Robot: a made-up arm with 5 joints.
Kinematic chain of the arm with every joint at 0, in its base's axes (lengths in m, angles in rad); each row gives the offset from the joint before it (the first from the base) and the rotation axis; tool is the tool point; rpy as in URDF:
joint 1: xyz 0 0 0.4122 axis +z
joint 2: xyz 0 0 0 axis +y
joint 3: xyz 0.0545 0 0.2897 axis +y
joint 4: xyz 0.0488 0 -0.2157 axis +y
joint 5: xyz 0.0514 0 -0.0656 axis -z
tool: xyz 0 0 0 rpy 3.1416 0 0
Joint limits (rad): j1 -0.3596..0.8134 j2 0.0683..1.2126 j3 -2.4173..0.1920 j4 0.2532..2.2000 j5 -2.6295..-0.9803
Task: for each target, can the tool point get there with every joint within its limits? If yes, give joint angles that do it. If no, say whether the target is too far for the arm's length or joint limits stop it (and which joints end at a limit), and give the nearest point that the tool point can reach.
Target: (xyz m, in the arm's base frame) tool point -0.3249 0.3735 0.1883
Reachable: no: joint limits stop it (at a limit: joint 1, joint 2) | nearest point 0.0611 0.0646 0.2344 | short by 0.497 m
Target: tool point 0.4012 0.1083 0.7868
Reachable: yes | joints 0.2636 0.2813 -2.0419 0.5774 -1.4606
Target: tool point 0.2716 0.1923 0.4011
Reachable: yes | joints 0.6160 0.5083 -1.0776 1.3930 -2.3023
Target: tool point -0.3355 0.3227 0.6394
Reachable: no: joint limits stop it (at a limit: joint 1, joint 2, joint 3, joint 4) | nearest point -0.0145 0.0054 0.4951 | short by 0.474 m
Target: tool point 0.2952 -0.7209 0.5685
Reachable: no: too far | nearest point 0.4961 -0.1865 0.5685 | short by 0.571 m
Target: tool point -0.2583 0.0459 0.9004
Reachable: no: joint limits stop it (at a limit: joint 1, joint 2, joint 3, joint 4) | nearest point 0.1542 0.1631 0.9610 | short by 0.433 m
